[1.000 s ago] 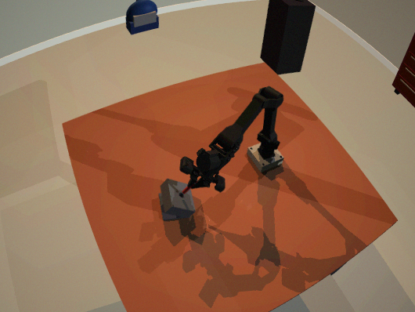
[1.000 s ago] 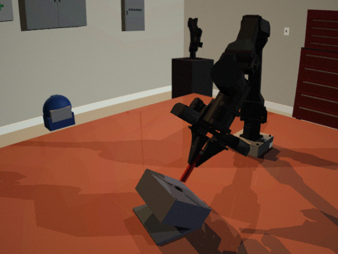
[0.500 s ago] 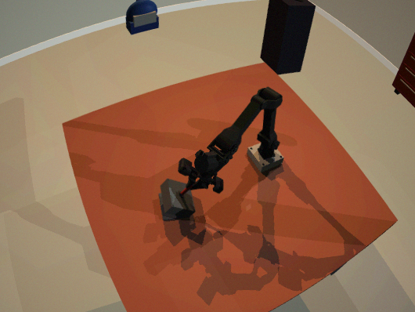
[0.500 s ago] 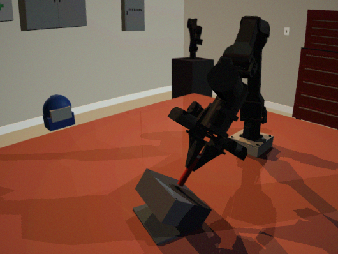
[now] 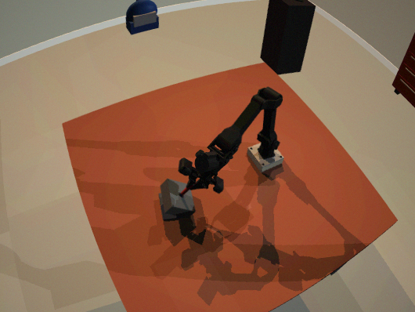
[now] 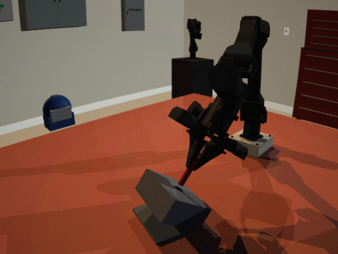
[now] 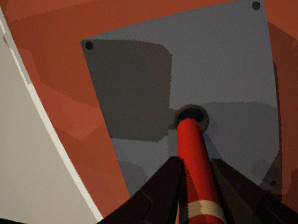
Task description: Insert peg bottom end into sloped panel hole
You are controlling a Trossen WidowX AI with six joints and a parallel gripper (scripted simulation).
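Now: the grey sloped panel 4 cm ahead of my gripper tip, 1 cm to the right of it and 7 cm below it. Round my gripper tip: dark red round peg: 1 cm behind, 1 cm above.
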